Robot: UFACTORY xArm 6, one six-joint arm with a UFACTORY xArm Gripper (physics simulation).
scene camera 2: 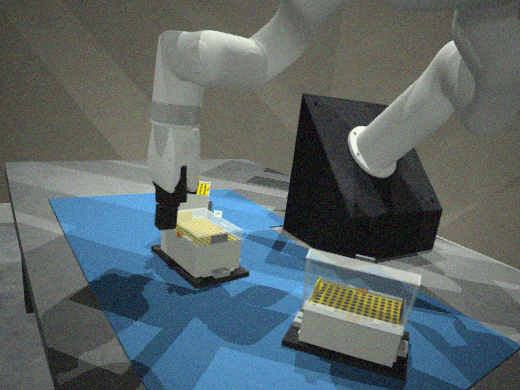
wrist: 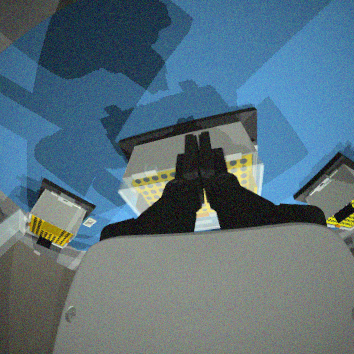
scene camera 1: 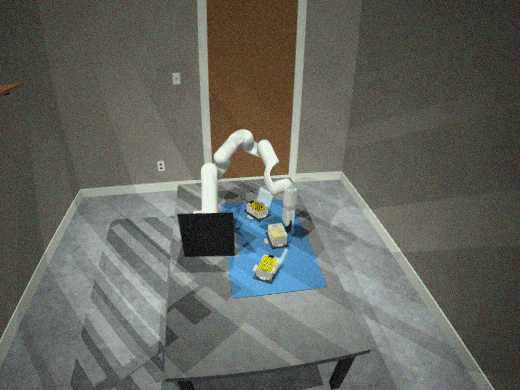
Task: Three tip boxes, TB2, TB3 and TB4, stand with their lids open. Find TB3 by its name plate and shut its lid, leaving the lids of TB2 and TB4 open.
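Pixels of known places: gripper, fingertip midpoint: [scene camera 2: 165, 227] [wrist: 200, 149] [scene camera 1: 287, 231]; arm's base, link origin: [scene camera 2: 371, 152] [scene camera 1: 210, 217].
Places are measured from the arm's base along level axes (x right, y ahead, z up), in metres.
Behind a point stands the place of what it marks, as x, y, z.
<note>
The middle tip box [scene camera 1: 277, 236] {0.098, 0.369, -0.124} [scene camera 2: 200, 257] {-0.018, 0.421, -0.157} [wrist: 155, 156] {0.013, 0.428, -0.159} has its clear lid down over the yellow rack. The far box in scene view 1 [scene camera 1: 257, 210] {-0.206, 0.324, -0.142}, which is the near right one in scene view 2 [scene camera 2: 350, 332] {-0.273, 0.370, -0.159}, has its lid [scene camera 1: 264, 196] {-0.294, 0.393, -0.098} [scene camera 2: 362, 265] {-0.290, 0.404, -0.055} upright. The near box in scene view 1 [scene camera 1: 267, 268] {0.318, 0.250, -0.142} also has its lid [scene camera 1: 283, 257] {0.341, 0.325, -0.057} raised; it is largely hidden in scene view 2. The name plates are too small to read. My gripper [scene camera 1: 288, 228] {0.059, 0.444, -0.133} [scene camera 2: 166, 226] {0.059, 0.444, -0.133} [wrist: 200, 149] {0.059, 0.444, -0.133} is shut and empty, close beside the middle box; contact cannot be told.
The boxes stand on a blue mat [scene camera 1: 302, 280] {0.397, 0.423, -0.199} [scene camera 2: 75, 212] {0.359, 0.506, -0.199} [wrist: 300, 75] {0.172, 0.461, -0.199} on the grey table [scene camera 1: 280, 325] {0.644, 0.228, -0.202}. A black block [scene camera 1: 207, 235] {0.098, -0.030, -0.045} [scene camera 2: 320, 205] {0.008, 0.130, -0.109} carries the arm base beside the mat. In the wrist view the outer boxes flank the middle one, one left [wrist: 57, 211] {-0.200, 0.366, -0.163}, one right [wrist: 334, 192] {0.240, 0.299, -0.164}.
</note>
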